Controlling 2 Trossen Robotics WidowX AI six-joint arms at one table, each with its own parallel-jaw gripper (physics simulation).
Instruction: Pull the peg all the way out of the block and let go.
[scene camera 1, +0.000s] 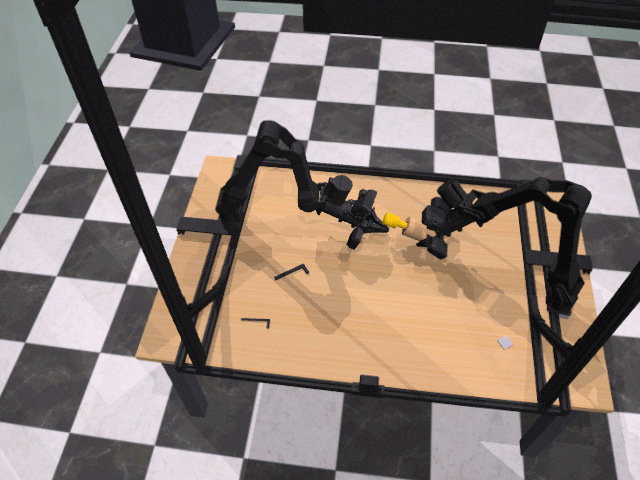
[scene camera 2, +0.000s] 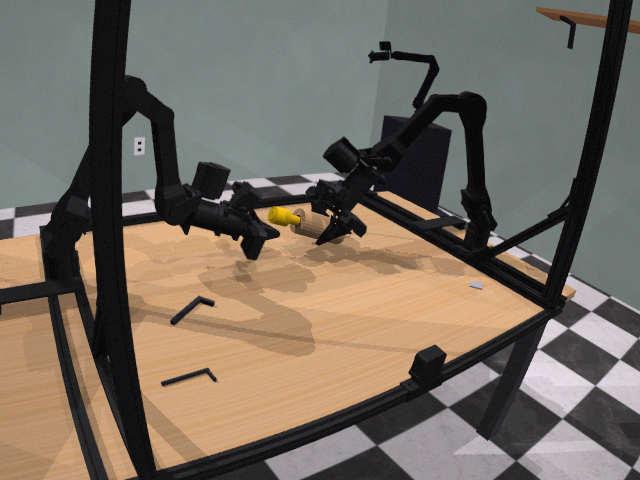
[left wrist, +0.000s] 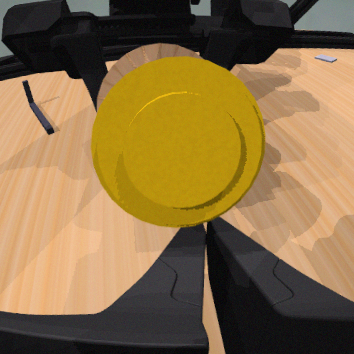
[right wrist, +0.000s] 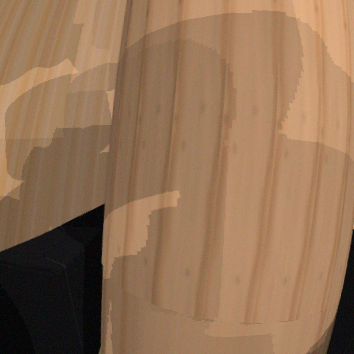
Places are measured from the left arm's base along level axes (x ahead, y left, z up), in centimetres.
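Pixels of known places: left gripper, fingertip midpoint: (scene camera 1: 388, 230) (scene camera 2: 279, 234) (left wrist: 202, 227); right gripper, fingertip midpoint: (scene camera 1: 417, 237) (scene camera 2: 310, 238); left arm's base, link origin: (scene camera 1: 231, 216) (scene camera 2: 62, 275); right arm's base, link origin: (scene camera 1: 558, 303) (scene camera 2: 475, 245).
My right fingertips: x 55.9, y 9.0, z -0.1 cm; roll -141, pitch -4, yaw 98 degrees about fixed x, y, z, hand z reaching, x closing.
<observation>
Ahead of a thing's pixels: the offset from my right fingertips to its middle. "*": to the spot under its first point. Level surfaces: height alone.
The yellow peg @(dx -4.4, dy -0.7, dz +5.0 cm) (scene camera 1: 392, 220) (scene camera 2: 281, 215) (left wrist: 180, 145) sticks out of the end of the round wooden block @(dx +1.7, dy +0.0, dz +2.8 cm) (scene camera 1: 413, 228) (scene camera 2: 311, 223) (left wrist: 150, 52) (right wrist: 225, 175), its wide head toward the left gripper. My right gripper (scene camera 1: 420, 235) (scene camera 2: 318, 229) is shut on the block and holds it above the table. My left gripper (scene camera 1: 386, 228) (scene camera 2: 278, 233) (left wrist: 202, 227) is shut and empty. Its fingertips are close to the peg head, at its lower edge in the left wrist view; whether they touch is unclear. The peg's inner end is hidden.
Two black L-shaped keys @(dx -31.5, dy -22.7, dz -1.4 cm) (scene camera 1: 290, 272) (scene camera 2: 192, 310) @(dx -35.8, dy -40.2, dz -1.5 cm) (scene camera 1: 255, 320) (scene camera 2: 188, 377) lie on the table @(dz -1.8 cm) (scene camera 1: 413, 351) (scene camera 2: 289, 397). A small grey square @(* dx +29.2, dy -26.2, dz -1.5 cm) (scene camera 1: 505, 342) (scene camera 2: 476, 285) (left wrist: 325, 58) lies at the right. Black frame rails border the table, with a black box @(* dx -1.9, dy -49.9, dz +3.6 cm) (scene camera 1: 369, 383) (scene camera 2: 428, 361) on the front rail.
</observation>
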